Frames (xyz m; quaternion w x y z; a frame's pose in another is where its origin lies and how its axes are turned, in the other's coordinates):
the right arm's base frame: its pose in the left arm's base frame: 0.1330 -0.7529 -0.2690 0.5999 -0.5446 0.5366 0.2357
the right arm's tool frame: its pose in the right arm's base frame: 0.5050 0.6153 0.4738 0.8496 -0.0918 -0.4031 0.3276
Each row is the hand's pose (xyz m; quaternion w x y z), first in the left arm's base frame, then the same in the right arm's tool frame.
Working: the left arm's base frame: its pose in the right arm's tool frame: -0.6409 0.1475 0.8721 0.5988 0.2470 -0.3708 -0.6656

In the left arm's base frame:
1: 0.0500 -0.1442 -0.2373 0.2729 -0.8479 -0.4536 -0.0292
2: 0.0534 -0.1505 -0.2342 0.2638 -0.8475 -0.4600 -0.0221
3: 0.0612 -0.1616 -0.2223 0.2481 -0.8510 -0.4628 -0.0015
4: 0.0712 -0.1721 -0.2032 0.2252 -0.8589 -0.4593 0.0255
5: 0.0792 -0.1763 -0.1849 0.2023 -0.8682 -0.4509 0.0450
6: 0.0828 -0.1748 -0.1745 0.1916 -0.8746 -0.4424 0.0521
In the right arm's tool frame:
1: -0.5540 0.0527 0.6210 0.1851 -0.7314 0.1987 -0.6256
2: -0.5608 0.0500 0.6182 0.1820 -0.7403 0.1963 -0.6167
3: -0.5781 0.0448 0.6176 0.1861 -0.7558 0.1977 -0.5959
4: -0.6009 0.0389 0.6219 0.1936 -0.7738 0.2068 -0.5666
5: -0.6189 0.0347 0.6306 0.1983 -0.7867 0.2217 -0.5410
6: -0.6266 0.0332 0.6385 0.2013 -0.7901 0.2333 -0.5299

